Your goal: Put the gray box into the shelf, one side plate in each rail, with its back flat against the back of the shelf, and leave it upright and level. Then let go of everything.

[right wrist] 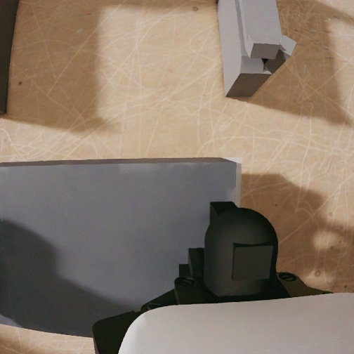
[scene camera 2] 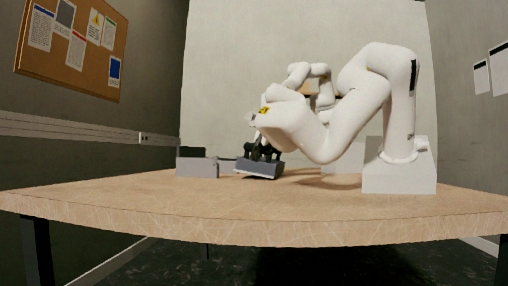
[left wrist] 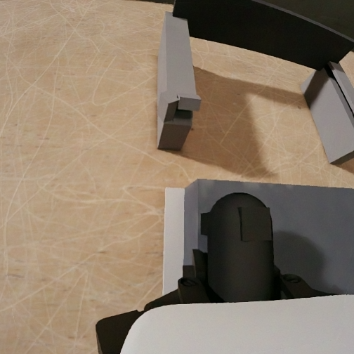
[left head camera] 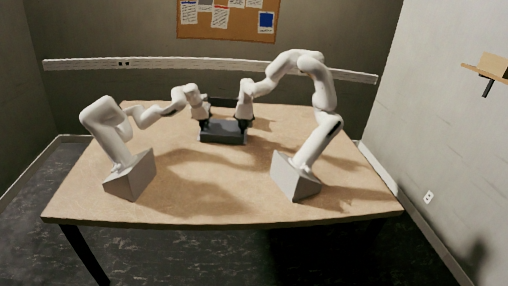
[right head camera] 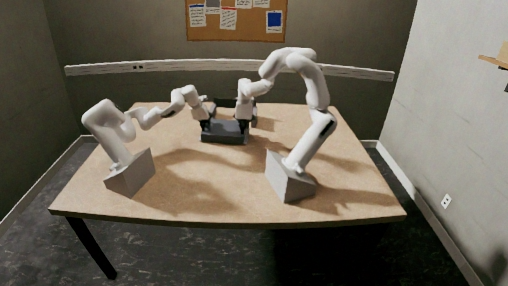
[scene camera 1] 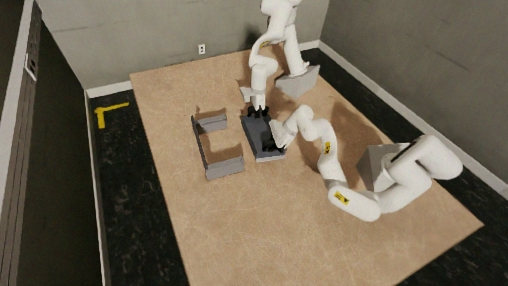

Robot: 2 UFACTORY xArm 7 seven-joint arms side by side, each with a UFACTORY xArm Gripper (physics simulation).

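Places are measured from the left arm's base along level axes (x down, y right, z back), in millimetres.
Pixels of known places: left gripper, fingertip midpoint: (scene camera 2: 254, 158) (left head camera: 205, 123) (right head camera: 206, 124) (scene camera 1: 269, 147); right gripper, fingertip midpoint: (scene camera 1: 256, 115); left arm's base, origin of the base link: (scene camera 2: 398, 153) (left head camera: 127, 165) (right head camera: 126, 163); right arm's base, origin of the base link: (left head camera: 298, 167) (right head camera: 292, 167) (scene camera 1: 297, 72).
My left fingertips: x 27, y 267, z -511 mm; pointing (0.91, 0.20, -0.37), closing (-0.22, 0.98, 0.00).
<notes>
Ahead of a thing's pixels: the offset from my left fingertips to its top centre. "spot": to the spot under its first point. Level surfaces: height alone.
The gray box @[dx -69, dy +114, dz +8 mm] (left head camera: 223, 132) (right head camera: 224, 131) (scene camera 1: 257, 136) (scene camera 2: 257, 168) (left wrist: 320, 220) (right wrist: 120, 210) is in front of the open side of the shelf @[spot: dx +24, dy -52, dz -235 mm] (scene camera 1: 225, 168) (scene camera 2: 197, 167) (left wrist: 176, 65) (right wrist: 263, 25), apart from its rails. In scene camera 2 the box is tilted, its shelf-side edge higher and its far edge close to the table; whether it touches there is unclear. My left gripper (left head camera: 203, 126) (scene camera 1: 273, 147) is shut on one end of the box. My right gripper (left head camera: 244, 126) (scene camera 1: 258, 112) is shut on the other end. The fingertips are partly hidden.
The shelf's dark back panel (left wrist: 260, 32) stands upright on the table @[dx +82 mm] (scene camera 1: 225, 225), on the side away from the arm bases. The left arm's base (left head camera: 132, 175) and the right arm's base (left head camera: 295, 175) stand on the table's other side.
</notes>
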